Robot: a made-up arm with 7 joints.
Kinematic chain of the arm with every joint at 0, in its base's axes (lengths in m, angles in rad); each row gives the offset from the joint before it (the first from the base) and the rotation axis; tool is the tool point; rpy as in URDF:
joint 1: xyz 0 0 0.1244 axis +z
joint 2: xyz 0 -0.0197 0.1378 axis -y
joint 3: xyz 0 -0.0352 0.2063 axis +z
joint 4: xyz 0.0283 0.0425 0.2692 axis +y
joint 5: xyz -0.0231 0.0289 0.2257 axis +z
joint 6: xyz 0 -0.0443 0.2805 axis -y
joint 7: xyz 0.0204 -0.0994 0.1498 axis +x
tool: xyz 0 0 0 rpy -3.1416 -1.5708 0
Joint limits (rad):
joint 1: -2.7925..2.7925
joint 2: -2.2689..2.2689
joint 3: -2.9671..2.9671
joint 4: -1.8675..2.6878
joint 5: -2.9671..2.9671
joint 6: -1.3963..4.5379
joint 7: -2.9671..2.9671
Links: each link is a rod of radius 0.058 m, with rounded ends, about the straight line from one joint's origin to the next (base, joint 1, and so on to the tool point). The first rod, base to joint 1, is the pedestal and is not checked.
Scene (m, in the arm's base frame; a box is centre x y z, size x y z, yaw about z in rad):
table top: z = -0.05
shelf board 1: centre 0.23 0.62 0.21 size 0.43 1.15 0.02 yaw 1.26
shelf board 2: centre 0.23 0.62 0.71 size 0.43 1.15 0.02 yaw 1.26
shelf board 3: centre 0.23 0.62 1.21 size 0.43 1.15 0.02 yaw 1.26
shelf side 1: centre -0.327 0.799 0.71 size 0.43 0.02 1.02 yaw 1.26
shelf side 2: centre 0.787 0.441 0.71 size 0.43 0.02 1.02 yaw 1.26
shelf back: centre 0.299 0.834 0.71 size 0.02 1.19 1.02 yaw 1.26
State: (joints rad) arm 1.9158 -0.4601 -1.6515 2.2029 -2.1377 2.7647 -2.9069
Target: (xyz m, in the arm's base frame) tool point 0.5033 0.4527 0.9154
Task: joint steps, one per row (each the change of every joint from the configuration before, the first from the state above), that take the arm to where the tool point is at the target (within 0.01 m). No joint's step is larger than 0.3 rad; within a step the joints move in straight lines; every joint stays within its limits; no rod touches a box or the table.
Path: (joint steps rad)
1: -0.1063 0.2657 0.0507 0.1616 -0.1758 0.0048 0.0000
2: -0.1063 0.2657 0.0507 0.1617 -0.1757 0.0049 0.0000
3: -0.1063 0.2657 0.0507 0.1616 -0.1758 0.0048 0.0000
4: -0.0183 0.0032 0.0657 -0.2658 0.1697 -0.0844 0.0000
5: -0.0182 0.0032 0.0656 -0.2659 0.1696 -0.0844 0.0000
6: -0.0183 0.0031 0.0657 -0.2658 0.1697 -0.0844 0.0000
7: -0.0182 0.0032 0.0656 -0.2659 0.1696 -0.0845 0.0000
8: 0.0346 -0.2520 -0.1920 -0.1316 0.0849 -0.1746 0.0000
9: 0.0345 -0.2520 -0.1919 -0.1316 0.0849 -0.1747 0.0000
10: 0.0346 -0.2520 -0.1920 -0.1316 0.0848 -0.1746 0.0000

